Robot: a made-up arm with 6 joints. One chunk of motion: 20 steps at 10 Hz.
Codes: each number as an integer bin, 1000 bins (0 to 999) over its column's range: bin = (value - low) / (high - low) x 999, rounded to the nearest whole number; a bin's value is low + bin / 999 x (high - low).
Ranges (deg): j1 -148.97..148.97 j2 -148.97..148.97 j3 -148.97..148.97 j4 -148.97..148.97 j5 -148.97..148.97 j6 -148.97..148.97
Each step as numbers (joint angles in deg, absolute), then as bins.
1 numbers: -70.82 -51.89 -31.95 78.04 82.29 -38.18
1 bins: 262 326 392 761 775 371
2 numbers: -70.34 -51.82 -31.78 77.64 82.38 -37.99
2 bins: 264 326 393 760 776 372
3 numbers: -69.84 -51.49 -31.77 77.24 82.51 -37.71
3 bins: 265 327 393 758 776 373
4 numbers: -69.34 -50.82 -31.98 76.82 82.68 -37.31
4 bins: 267 329 392 757 777 374
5 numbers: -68.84 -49.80 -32.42 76.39 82.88 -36.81
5 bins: 269 333 391 756 777 376
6 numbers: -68.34 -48.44 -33.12 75.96 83.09 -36.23
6 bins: 270 337 388 754 778 378
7 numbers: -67.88 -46.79 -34.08 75.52 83.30 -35.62
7 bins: 272 343 385 753 779 380
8 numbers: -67.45 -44.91 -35.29 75.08 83.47 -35.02
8 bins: 273 349 381 751 779 382
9 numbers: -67.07 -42.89 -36.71 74.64 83.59 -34.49
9 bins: 275 356 376 750 780 384
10 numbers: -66.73 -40.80 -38.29 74.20 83.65 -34.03
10 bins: 276 363 371 748 780 385
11 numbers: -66.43 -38.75 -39.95 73.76 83.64 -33.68
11 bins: 277 370 366 747 780 387
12 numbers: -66.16 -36.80 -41.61 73.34 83.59 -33.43
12 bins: 278 376 360 745 780 387
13 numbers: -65.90 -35.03 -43.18 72.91 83.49 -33.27
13 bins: 279 382 355 744 779 388
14 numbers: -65.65 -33.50 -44.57 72.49 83.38 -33.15
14 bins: 279 387 350 743 779 388
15 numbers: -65.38 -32.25 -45.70 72.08 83.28 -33.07
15 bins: 280 391 346 741 779 389
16 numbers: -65.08 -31.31 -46.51 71.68 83.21 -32.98
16 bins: 281 395 344 740 779 389
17 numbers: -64.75 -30.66 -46.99 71.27 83.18 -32.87
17 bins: 282 397 342 738 778 389
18 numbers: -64.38 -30.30 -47.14 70.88 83.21 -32.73
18 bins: 284 398 341 737 779 390
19 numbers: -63.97 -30.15 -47.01 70.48 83.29 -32.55
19 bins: 285 398 342 736 779 390
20 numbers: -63.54 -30.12 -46.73 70.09 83.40 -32.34
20 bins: 286 399 343 735 779 391
